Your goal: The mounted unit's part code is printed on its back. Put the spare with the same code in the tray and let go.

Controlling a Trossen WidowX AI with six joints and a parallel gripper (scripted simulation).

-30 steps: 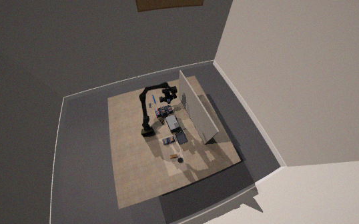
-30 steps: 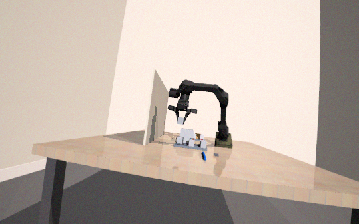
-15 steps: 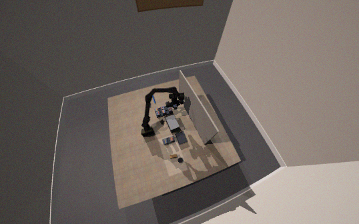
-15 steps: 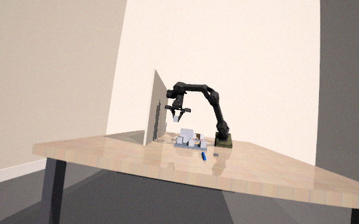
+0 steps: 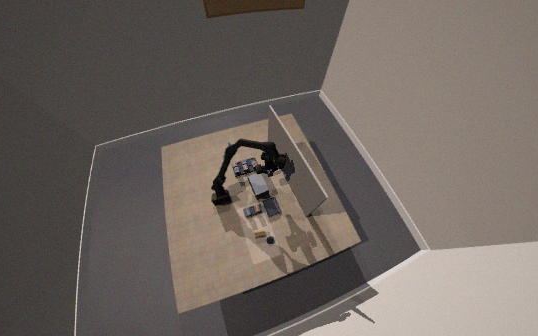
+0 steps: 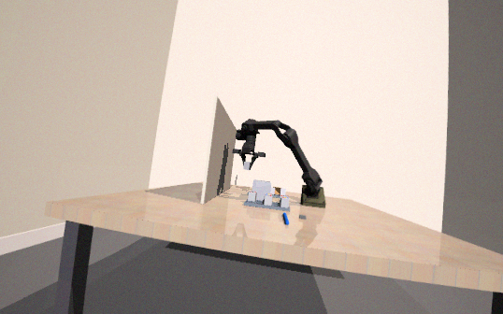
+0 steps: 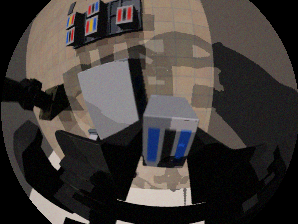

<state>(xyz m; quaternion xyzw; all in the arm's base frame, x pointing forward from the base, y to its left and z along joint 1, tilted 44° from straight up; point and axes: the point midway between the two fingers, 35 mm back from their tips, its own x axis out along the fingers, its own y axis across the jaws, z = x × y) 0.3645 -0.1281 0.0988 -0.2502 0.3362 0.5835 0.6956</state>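
Right now my gripper tip is 60 mm past the dark tray, 190 mm to the left of it and 160 mm above it. Also, from my gripper tip: holder: 210 mm behind, 160 mm to the right, 160 mm below; then tall upright board: 140 mm ahead, 10 mm to the right, 60 mm above; then grey mounted unit: 90 mm behind, 110 mm below.
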